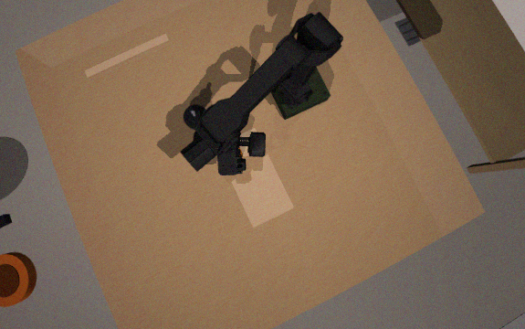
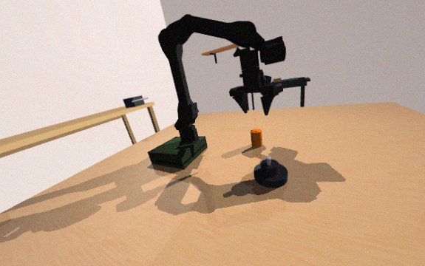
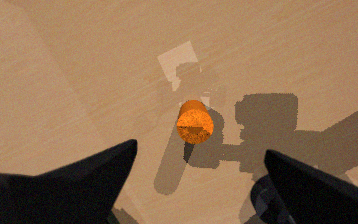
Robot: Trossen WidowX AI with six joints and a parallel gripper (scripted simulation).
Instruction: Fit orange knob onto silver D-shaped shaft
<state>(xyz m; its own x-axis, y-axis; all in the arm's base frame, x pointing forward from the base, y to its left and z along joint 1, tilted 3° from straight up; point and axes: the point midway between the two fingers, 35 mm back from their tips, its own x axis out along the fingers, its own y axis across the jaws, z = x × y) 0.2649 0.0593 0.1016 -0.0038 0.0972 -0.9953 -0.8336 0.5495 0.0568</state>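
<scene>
My gripper tip is now 8 cm above the orange knob. Also, from my gripper tip: black round pedestal: 5 cm ahead, 19 cm to the right, 9 cm below.
</scene>
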